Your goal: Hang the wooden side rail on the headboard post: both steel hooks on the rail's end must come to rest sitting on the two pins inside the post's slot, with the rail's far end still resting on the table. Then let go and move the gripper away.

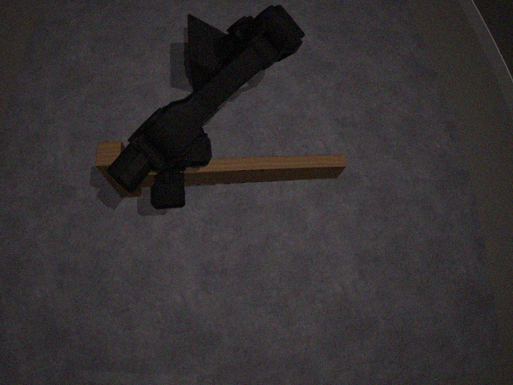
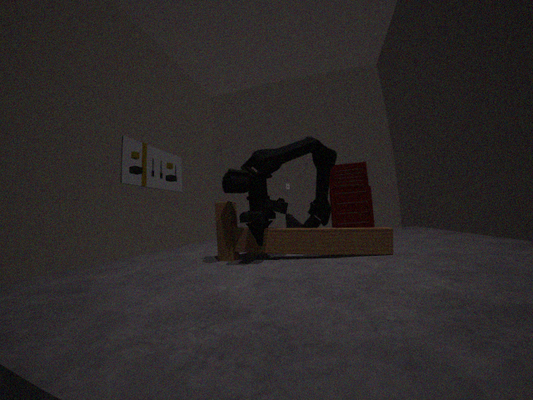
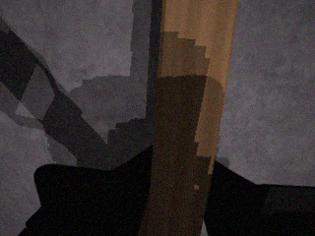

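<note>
Now: gripper tip 110 mm to the left of the headboard post and 40 mm below it.
</note>
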